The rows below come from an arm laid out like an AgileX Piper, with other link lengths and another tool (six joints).
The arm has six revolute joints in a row. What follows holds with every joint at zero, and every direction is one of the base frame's. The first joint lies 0.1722 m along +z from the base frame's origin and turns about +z. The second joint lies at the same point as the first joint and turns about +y. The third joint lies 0.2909 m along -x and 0.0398 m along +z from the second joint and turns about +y. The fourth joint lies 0.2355 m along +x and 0.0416 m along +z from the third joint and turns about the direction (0.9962, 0, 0.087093). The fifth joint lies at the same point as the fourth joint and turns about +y. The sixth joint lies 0.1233 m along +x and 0.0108 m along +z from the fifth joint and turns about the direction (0.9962, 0, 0.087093). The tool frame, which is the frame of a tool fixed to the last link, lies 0.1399 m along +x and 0.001 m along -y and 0.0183 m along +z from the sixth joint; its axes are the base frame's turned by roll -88.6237, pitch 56.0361 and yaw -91.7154 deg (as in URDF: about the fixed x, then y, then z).
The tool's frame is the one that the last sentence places.
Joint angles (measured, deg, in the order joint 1, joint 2, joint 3, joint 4, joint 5, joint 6), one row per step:
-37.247, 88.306, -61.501, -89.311, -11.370, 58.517
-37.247, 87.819, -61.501, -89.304, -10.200, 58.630
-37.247, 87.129, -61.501, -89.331, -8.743, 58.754
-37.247, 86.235, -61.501, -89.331, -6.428, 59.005
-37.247, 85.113, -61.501, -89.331, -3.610, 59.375
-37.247, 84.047, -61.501, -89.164, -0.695, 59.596
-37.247, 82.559, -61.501, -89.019, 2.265, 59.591
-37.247, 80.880, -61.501, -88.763, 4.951, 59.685
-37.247, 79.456, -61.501, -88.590, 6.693, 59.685
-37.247, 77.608, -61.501, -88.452, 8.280, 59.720
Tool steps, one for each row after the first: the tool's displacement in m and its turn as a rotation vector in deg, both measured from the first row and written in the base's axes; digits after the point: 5 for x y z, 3 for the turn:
-0.00336, -0.00412, 0.00384, -0.528, -0.166, -1.131
-0.00787, -0.00903, 0.00938, -1.267, -0.424, -2.526
-0.01500, -0.01694, 0.01658, -2.222, -0.742, -4.784
-0.02436, -0.02615, 0.02584, -3.319, -1.225, -7.568
-0.03450, -0.03539, 0.03479, -4.361, -1.697, -10.462
-0.04648, -0.04348, 0.04745, -5.785, -2.429, -13.342
-0.05895, -0.04960, 0.06167, -6.997, -3.518, -16.053
-0.06840, -0.05250, 0.07361, -7.946, -4.507, -17.814
-0.07904, -0.05357, 0.08891, -9.022, -5.923, -19.450

